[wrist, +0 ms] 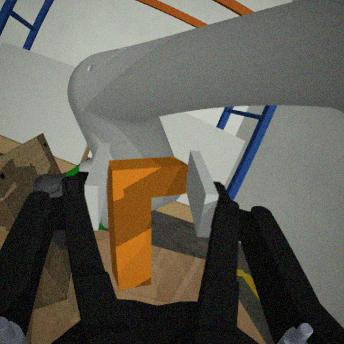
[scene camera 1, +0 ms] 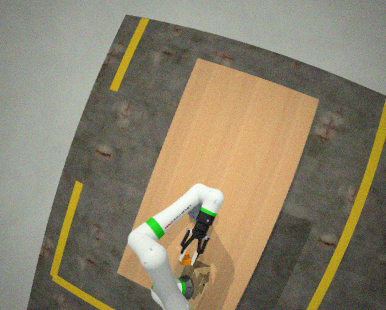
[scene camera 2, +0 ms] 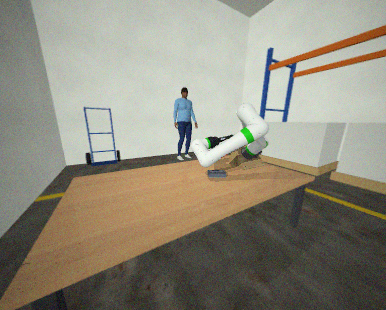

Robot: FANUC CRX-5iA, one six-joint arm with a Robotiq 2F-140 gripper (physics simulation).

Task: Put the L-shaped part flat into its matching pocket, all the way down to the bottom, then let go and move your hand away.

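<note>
The orange L-shaped part is clamped between the two grey finger pads of my gripper. The gripper is tilted sideways and points towards the robot's own base, well above the table. It holds the part over the brown wooden base block. The grey pocket block lies on the table, away from the gripper. In the top view it is mostly hidden under the forearm. The wrist view does not show the pocket.
The wooden table stretches far from the base. A person stands behind it, with a blue hand truck at the wall. A blue and orange rack and a white block stand beside the base.
</note>
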